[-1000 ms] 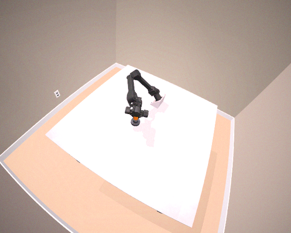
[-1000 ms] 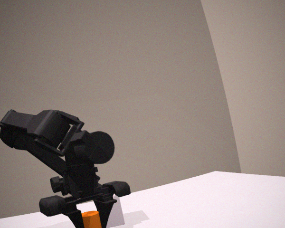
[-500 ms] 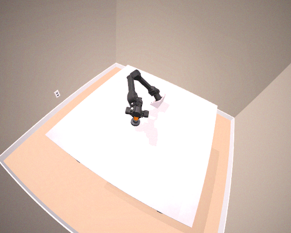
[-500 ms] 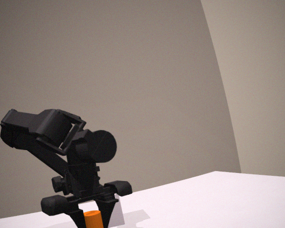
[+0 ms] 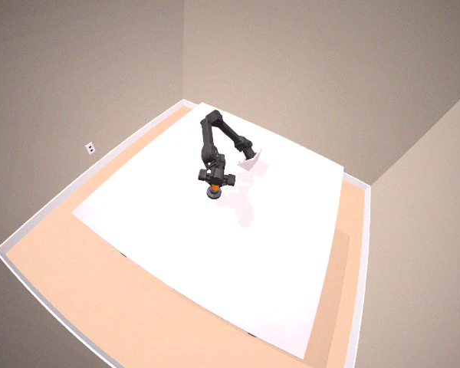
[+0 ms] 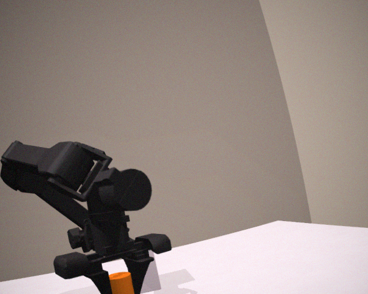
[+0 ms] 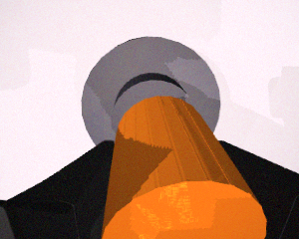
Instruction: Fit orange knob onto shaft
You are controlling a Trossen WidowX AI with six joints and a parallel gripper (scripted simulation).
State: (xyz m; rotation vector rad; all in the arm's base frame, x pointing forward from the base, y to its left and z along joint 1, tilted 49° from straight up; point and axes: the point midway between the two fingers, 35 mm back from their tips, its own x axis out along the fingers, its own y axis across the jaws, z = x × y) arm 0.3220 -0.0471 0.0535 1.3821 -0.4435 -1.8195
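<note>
The orange knob is 30 mm above my gripper tip. Round my gripper tip: pedestal with silver shaft 40 mm below.
</note>
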